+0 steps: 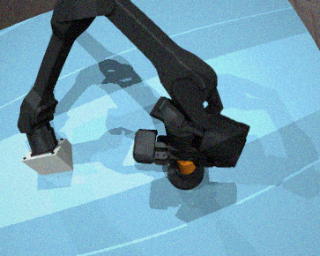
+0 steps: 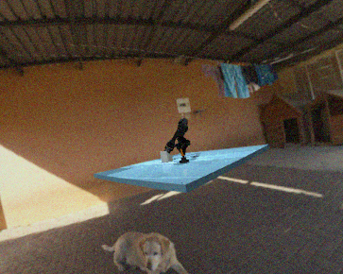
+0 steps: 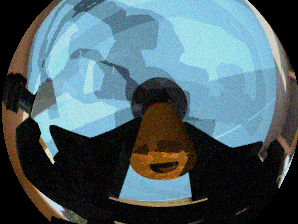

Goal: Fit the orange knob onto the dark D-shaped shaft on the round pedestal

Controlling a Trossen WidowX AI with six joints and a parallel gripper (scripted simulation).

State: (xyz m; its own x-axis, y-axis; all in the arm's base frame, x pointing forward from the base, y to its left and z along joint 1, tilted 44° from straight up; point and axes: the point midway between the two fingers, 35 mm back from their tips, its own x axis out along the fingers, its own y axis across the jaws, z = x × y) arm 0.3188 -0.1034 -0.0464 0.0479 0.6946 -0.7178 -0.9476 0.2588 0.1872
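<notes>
Right now the dark round pedestal is 4 cm below my gripper tip. Also, from my gripper tip: orange knob: 2 cm above.
</notes>
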